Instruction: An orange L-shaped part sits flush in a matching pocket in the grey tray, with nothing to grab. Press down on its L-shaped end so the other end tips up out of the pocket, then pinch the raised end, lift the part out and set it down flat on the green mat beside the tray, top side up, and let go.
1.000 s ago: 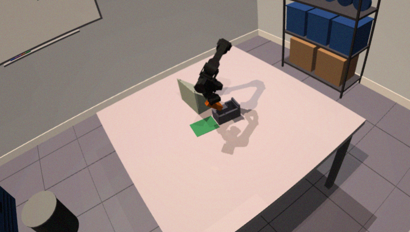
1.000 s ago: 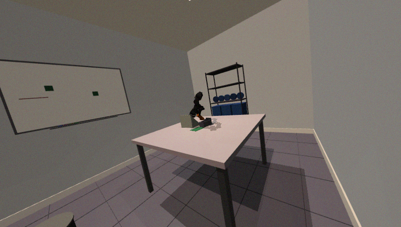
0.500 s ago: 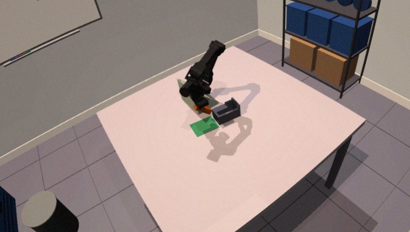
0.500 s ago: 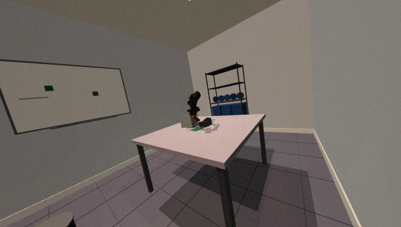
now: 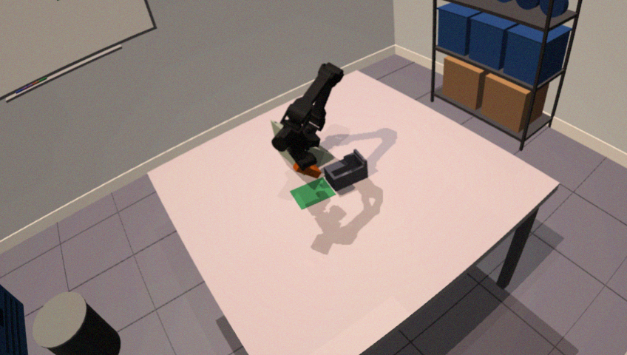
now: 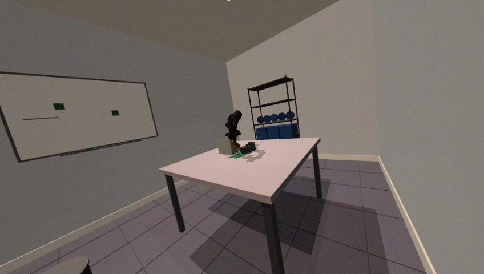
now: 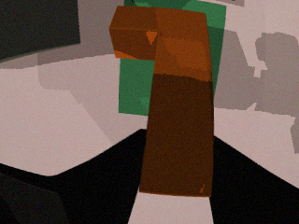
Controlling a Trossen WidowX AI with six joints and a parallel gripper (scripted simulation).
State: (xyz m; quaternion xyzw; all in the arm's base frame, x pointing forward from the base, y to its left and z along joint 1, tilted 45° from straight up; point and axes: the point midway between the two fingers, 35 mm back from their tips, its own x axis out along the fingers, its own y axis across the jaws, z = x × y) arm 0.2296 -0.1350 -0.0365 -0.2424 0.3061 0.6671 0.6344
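The green mat lies 20 mm to the left of my gripper tip and 160 mm below it. Round my gripper tip: orange L-shaped part: 10 mm behind, 30 mm to the left, 30 mm below.
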